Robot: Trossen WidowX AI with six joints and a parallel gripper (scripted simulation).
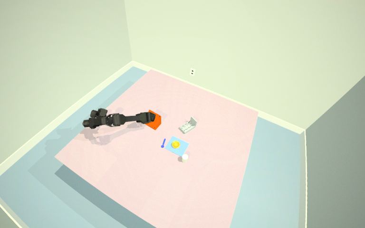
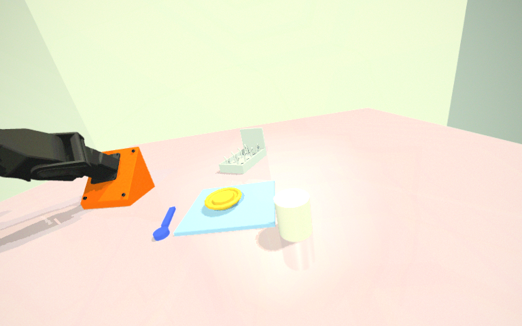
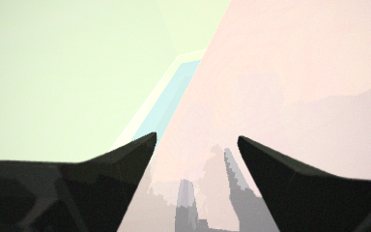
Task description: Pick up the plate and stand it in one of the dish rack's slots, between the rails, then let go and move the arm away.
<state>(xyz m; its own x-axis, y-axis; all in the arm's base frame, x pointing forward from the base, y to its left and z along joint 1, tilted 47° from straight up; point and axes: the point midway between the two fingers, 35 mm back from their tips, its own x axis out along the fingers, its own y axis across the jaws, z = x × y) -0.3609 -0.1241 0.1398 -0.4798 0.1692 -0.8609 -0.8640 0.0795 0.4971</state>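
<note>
My gripper tip is 67 cm short of the yellow plate, 6 cm to the right of it and 2 cm above it. Round my gripper tip: light blue mat: 68 cm ahead, 7 cm to the left, 3 cm below; then blue spoon: 58 cm ahead, 3 cm to the left, 3 cm below; then cream cup: 78 cm ahead, 1 cm to the right, 1 cm below.
</note>
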